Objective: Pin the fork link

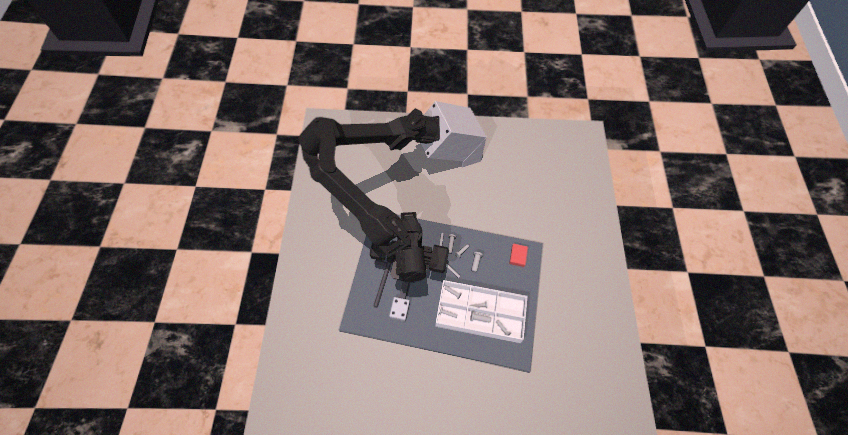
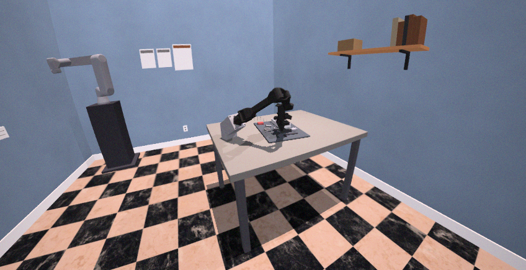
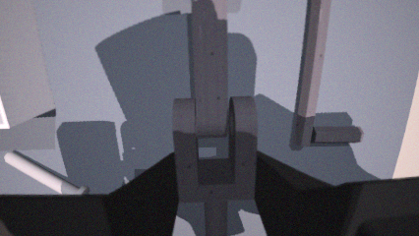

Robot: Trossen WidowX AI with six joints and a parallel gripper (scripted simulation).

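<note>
The eye plate is 3 cm ahead of my hand, 1 cm to the right of it and 4 cm below it. The rest, counted from my hand: dark l-shaped bar (1 cm ahead, 7 cm to the right, 5 cm below); then dark fork link (3 cm below); then dark mat (4 cm ahead, 9 cm to the left, 6 cm below).
</note>
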